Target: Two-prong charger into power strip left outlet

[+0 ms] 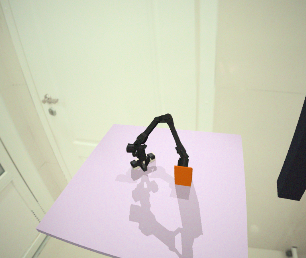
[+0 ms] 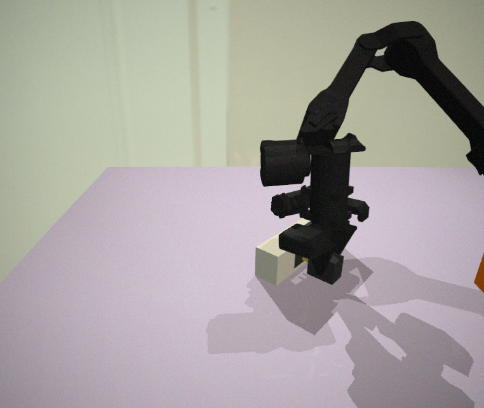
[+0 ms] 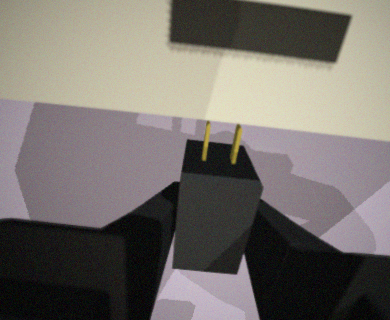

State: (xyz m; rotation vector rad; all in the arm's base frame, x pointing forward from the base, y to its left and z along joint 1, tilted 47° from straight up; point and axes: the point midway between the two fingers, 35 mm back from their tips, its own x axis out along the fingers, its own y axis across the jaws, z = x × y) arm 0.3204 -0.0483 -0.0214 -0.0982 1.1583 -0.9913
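My gripper tip is 1 cm to the left of the two-prong charger, 1 cm below it and 1 cm short of it.
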